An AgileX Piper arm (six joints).
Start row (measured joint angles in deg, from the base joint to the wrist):
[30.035, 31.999, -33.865, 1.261, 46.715, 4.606]
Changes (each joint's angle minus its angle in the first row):
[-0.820, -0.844, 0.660, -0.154, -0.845, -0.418]
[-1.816, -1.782, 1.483, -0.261, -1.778, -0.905]
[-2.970, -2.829, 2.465, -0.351, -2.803, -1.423]
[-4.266, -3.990, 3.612, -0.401, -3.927, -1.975]
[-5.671, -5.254, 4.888, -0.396, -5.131, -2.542]
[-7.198, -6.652, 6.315, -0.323, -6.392, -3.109]
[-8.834, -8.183, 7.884, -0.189, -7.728, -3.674]
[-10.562, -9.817, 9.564, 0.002, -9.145, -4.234]
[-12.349, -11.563, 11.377, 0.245, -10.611, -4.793]
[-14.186, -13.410, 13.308, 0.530, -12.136, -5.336]
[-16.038, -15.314, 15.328, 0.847, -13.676, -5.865]
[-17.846, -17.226, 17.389, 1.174, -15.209, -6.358]
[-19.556, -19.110, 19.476, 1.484, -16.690, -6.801]
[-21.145, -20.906, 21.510, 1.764, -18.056, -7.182]
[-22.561, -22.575, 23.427, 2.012, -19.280, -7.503]
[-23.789, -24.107, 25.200, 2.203, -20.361, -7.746]
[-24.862, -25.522, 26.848, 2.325, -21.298, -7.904]
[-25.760, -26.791, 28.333, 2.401, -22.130, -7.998]
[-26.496, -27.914, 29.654, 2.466, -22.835, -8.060]
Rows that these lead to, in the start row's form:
[29.215, 31.155, -33.205, 1.107, 45.870, 4.188]
[28.219, 30.217, -32.382, 1.000, 44.937, 3.701]
[27.065, 29.170, -31.400, 0.910, 43.912, 3.183]
[25.769, 28.009, -30.253, 0.860, 42.788, 2.631]
[24.364, 26.745, -28.977, 0.865, 41.584, 2.064]
[22.837, 25.347, -27.550, 0.938, 40.323, 1.497]
[21.201, 23.816, -25.981, 1.072, 38.987, 0.932]
[19.473, 22.182, -24.301, 1.263, 37.570, 0.372]
[17.686, 20.436, -22.488, 1.506, 36.104, -0.187]
[15.849, 18.589, -20.557, 1.791, 34.579, -0.730]
[13.997, 16.685, -18.537, 2.108, 33.039, -1.259]
[12.189, 14.773, -16.476, 2.435, 31.506, -1.752]
[10.479, 12.889, -14.389, 2.745, 30.025, -2.195]
[8.890, 11.093, -12.355, 3.025, 28.659, -2.576]
[7.474, 9.424, -10.438, 3.273, 27.435, -2.897]
[6.246, 7.892, -8.665, 3.464, 26.354, -3.140]
[5.173, 6.477, -7.017, 3.586, 25.417, -3.298]
[4.275, 5.208, -5.532, 3.662, 24.585, -3.392]
[3.539, 4.085, -4.211, 3.727, 23.880, -3.454]

